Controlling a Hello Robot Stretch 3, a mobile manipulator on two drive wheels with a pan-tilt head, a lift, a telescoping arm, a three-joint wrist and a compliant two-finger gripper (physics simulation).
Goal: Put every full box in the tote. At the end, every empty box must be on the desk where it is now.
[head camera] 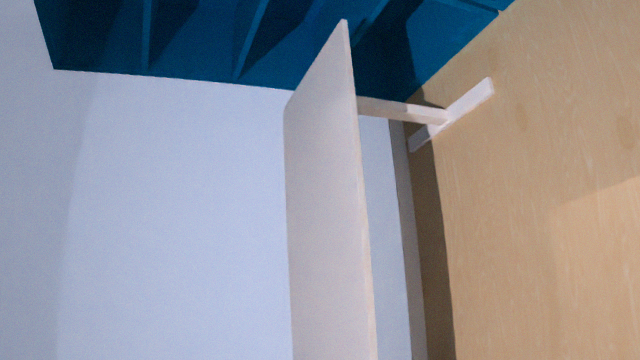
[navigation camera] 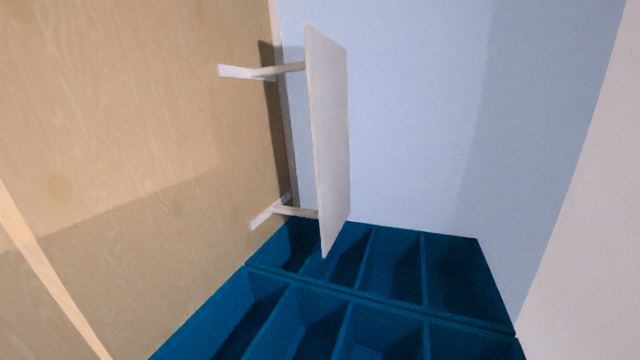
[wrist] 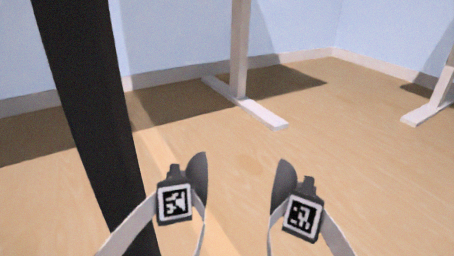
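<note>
My gripper (wrist: 240, 175) is open in the wrist view, with its two dark fingertips well apart and no object between them. It is low, with the wooden floor behind it. A white table (head camera: 325, 210) (navigation camera: 331, 145) shows on its side in the tilted head and navigation views, with a bare top as far as it shows. I cannot tell whether it is the desk of the task. The boxes and the tote do not show in these views.
A blue shelf unit (head camera: 146, 37) (navigation camera: 424, 270) with open compartments stands beyond the table's end. White legs (wrist: 240, 50) (wrist: 442, 92) with floor feet (wrist: 262, 114) stand ahead of the gripper. A black post (wrist: 92, 115) rises at the left. Pale blue walls (head camera: 175, 200) (navigation camera: 415, 125) bound the room.
</note>
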